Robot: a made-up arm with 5 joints.
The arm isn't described. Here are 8 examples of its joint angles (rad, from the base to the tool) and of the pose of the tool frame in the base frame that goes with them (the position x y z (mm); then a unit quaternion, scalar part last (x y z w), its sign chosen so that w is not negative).
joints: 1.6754 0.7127 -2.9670 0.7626 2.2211
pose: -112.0 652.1 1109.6 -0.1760 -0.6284 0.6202 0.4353
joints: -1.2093 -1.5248 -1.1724 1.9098 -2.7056
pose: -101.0 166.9 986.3 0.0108 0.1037 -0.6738 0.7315
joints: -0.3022 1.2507 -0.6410 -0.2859 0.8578
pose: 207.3 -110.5 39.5 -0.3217 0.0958 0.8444 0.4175
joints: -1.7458 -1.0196 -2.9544 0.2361 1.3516
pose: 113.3 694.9 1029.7 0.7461 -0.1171 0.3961 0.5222
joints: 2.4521 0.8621 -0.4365 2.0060 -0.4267
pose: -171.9 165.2 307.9 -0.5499 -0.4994 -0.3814 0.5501
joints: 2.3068 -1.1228 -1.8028 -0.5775 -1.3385
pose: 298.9 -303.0 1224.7 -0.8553 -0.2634 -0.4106 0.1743
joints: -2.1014 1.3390 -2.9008 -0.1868 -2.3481
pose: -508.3 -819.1 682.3 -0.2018 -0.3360 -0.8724 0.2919
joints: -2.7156 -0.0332 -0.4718 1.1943 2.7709
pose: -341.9 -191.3 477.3 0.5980 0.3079 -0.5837 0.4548
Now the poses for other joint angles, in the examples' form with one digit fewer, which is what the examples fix.
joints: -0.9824 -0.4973 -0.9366 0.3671 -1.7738
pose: 180 -401 937 0.320 -0.147 -0.726 0.591
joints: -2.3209 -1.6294 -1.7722 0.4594 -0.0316
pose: 361 445 991 0.295 -0.868 -0.060 0.394
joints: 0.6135 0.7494 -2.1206 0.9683 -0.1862
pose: 682 409 673 0.488 0.363 -0.668 0.430
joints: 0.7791 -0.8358 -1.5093 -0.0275 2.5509
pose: -23 -3 1273 -0.159 -0.739 0.088 0.649
